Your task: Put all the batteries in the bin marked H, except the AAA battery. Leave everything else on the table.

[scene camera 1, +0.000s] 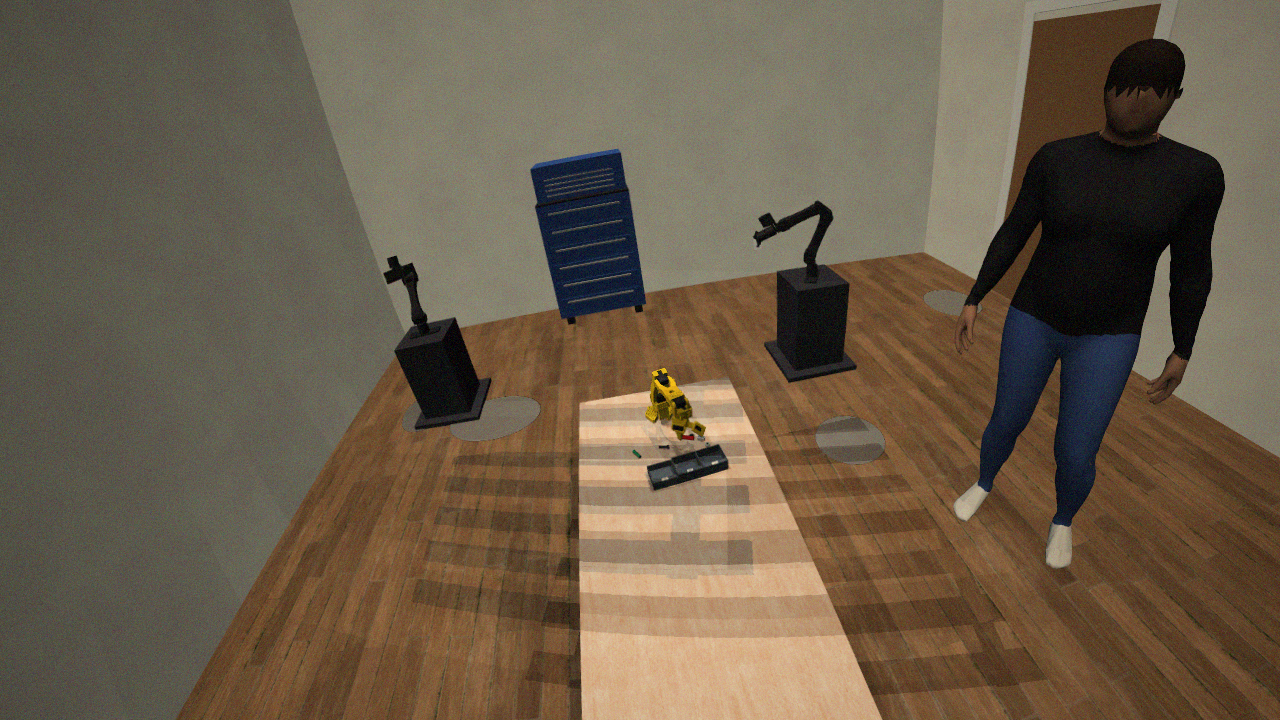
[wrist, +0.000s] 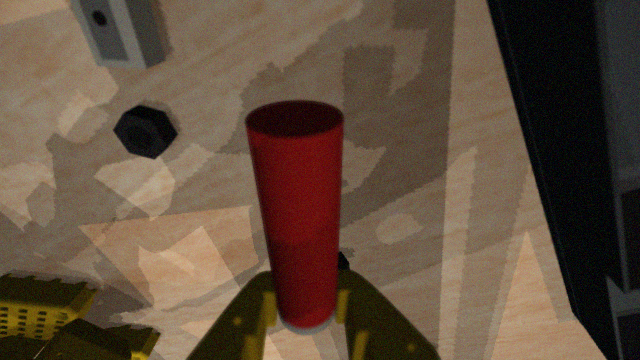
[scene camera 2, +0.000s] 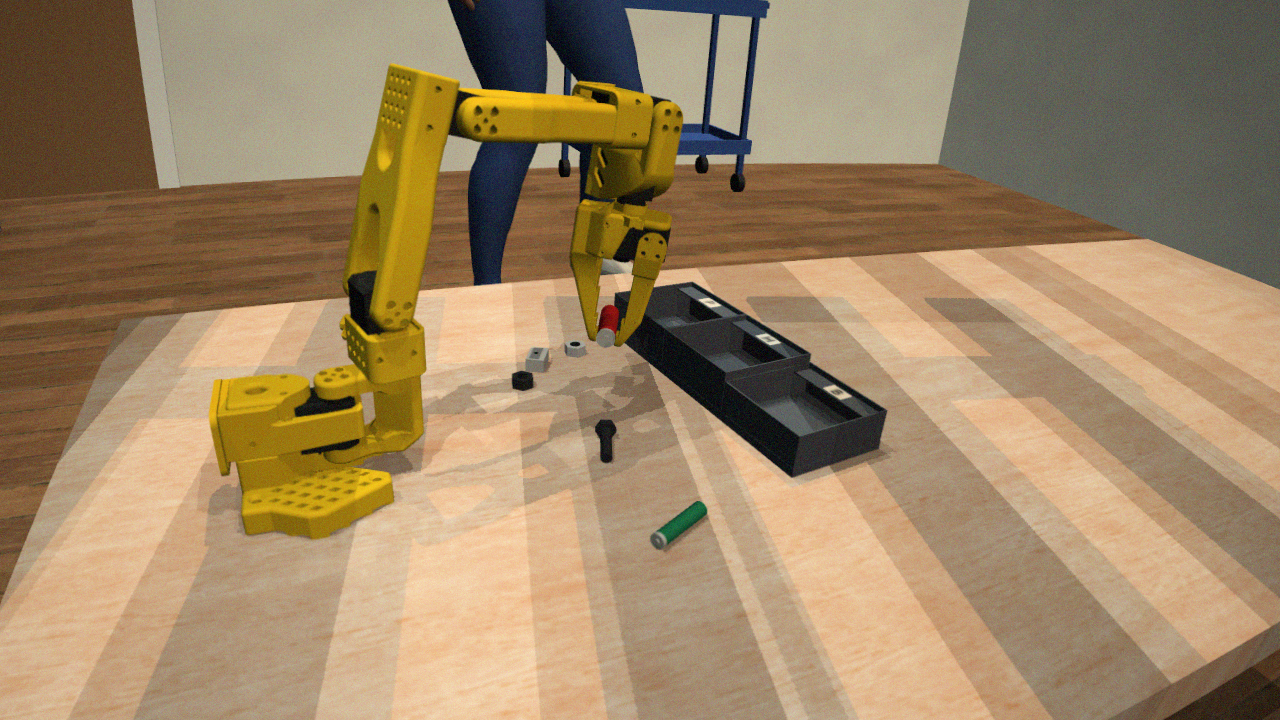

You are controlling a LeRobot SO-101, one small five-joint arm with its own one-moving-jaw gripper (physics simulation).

Scene:
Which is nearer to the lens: the dark three-compartment tray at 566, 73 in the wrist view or the black nut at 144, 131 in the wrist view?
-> The dark three-compartment tray.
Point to a dark three-compartment tray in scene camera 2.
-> At 763, 386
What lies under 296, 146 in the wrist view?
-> A red battery.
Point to a dark three-compartment tray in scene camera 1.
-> At 703, 462

